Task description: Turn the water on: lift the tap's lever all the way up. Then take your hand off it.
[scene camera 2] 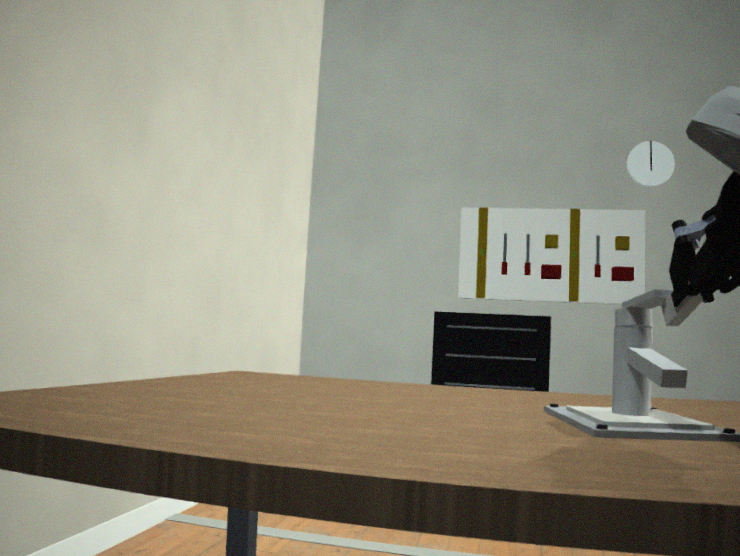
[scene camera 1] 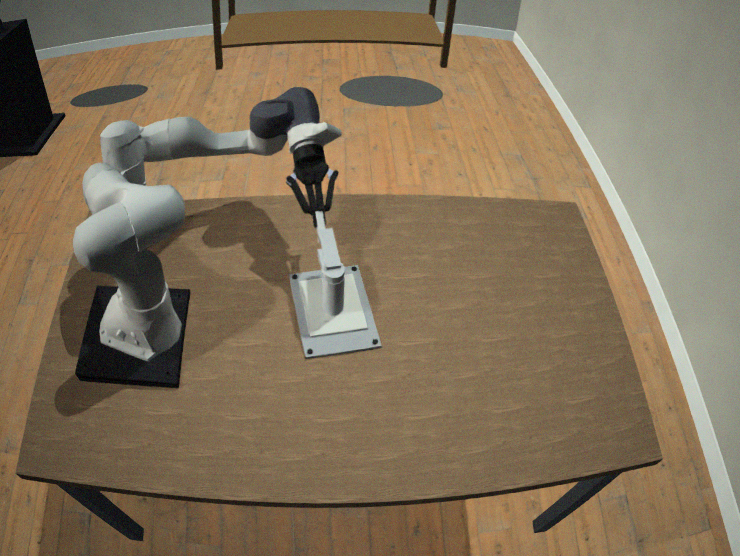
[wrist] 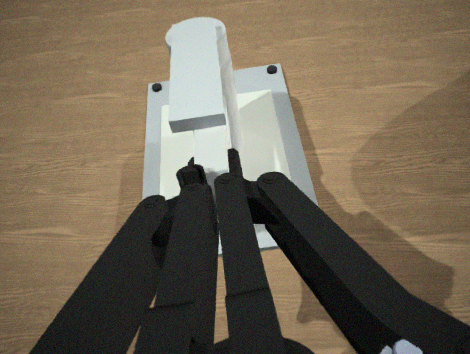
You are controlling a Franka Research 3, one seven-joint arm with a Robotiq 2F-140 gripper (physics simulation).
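Observation:
The pale tap post (scene camera 1: 332, 297) (scene camera 2: 622, 373) stands upright on its base plate (scene camera 1: 372, 319) (scene camera 2: 574, 420) (wrist: 295, 145). Its fixed spout (scene camera 2: 655, 364) juts out level lower down. The lever (scene camera 1: 330, 248) (scene camera 2: 649, 298) (wrist: 195, 80) sits on top of the post and slopes moderately upward away from it. My gripper (scene camera 1: 317, 214) (scene camera 2: 689, 298) (wrist: 215, 137) is shut with nothing between its fingers. Its fingertips are at the lever's outer end, beside a pale angled piece (scene camera 1: 320, 221) (scene camera 2: 680, 311). The exact contact is hidden by the dark fingers.
The tap stands on the wooden table (scene camera 1: 478, 358) (scene camera 2: 239, 418), to the right of my arm's black base (scene camera 1: 89, 365) in scene camera 1. A brown shelf (scene camera 1: 332, 26) and a black cabinet (scene camera 1: 17, 89) stand on the floor beyond the table.

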